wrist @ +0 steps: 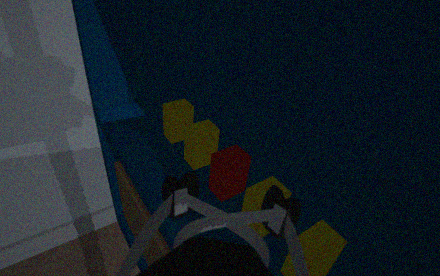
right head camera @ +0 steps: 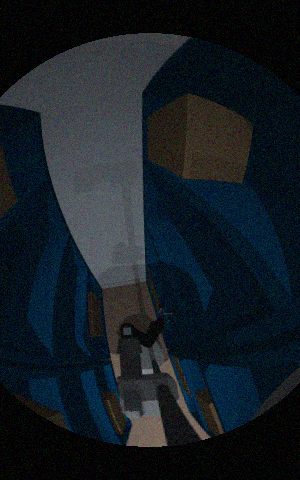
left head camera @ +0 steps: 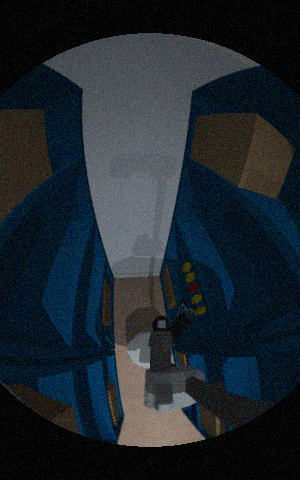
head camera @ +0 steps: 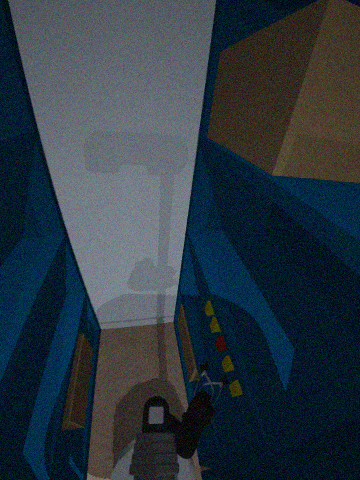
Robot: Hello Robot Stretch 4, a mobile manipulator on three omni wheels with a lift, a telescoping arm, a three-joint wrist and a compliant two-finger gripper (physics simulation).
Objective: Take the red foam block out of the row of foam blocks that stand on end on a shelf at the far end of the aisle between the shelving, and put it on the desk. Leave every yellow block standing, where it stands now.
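Places are measured from the robot's base along level axes (x up, y ahead, z left), in metres.
Pixels of known places: gripper, fingertip midpoint: point(wrist: 231, 194) point(right head camera: 168, 306) point(left head camera: 188, 302) point(head camera: 215, 370); robot's base, origin of the base link: point(right head camera: 142, 354) point(left head camera: 147, 347).
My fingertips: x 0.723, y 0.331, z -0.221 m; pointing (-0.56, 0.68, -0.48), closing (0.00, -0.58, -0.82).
For each thing: its top centre in the pictures, then the offset to it from my fingertips.
- red foam block, middle of its top: point(wrist: 231, 155) point(head camera: 225, 338) point(left head camera: 194, 285) dx -0.127, dy +0.183, dz -0.116 m
- low brown box, middle of its top: point(head camera: 207, 329) point(left head camera: 181, 280) dx -0.404, dy +0.372, dz -0.104 m
- large box, middle of its top: point(head camera: 303, 48) point(right head camera: 191, 113) point(left head camera: 241, 124) dx +0.967, dy +0.373, dz -0.103 m
The red foam block point(head camera: 221, 343) point(left head camera: 193, 288) point(wrist: 230, 172) stands in the middle of the row on the dark blue shelf in the right-hand shelving. Two yellow blocks point(head camera: 215, 325) point(wrist: 201, 145) stand on its far side. Two more yellow blocks point(head camera: 227, 363) point(wrist: 315, 250) stand on its near side. My gripper point(head camera: 214, 375) point(left head camera: 187, 308) point(right head camera: 168, 312) point(wrist: 231, 194) is open and empty, on the aisle side of the row's near end. In the wrist view the red block shows beyond the gap between the fingertips, and the right fingertip covers part of the adjacent near yellow block. The desk does not show.
Blue shelving lines both sides of the narrow aisle. A low brown box point(head camera: 186, 345) sits at the right shelving's aisle edge, near the gripper; another box point(head camera: 77, 385) is at the left. A large box point(head camera: 260, 90) point(right head camera: 217, 140) sits higher on the right. A pale wall point(head camera: 120, 210) closes the aisle.
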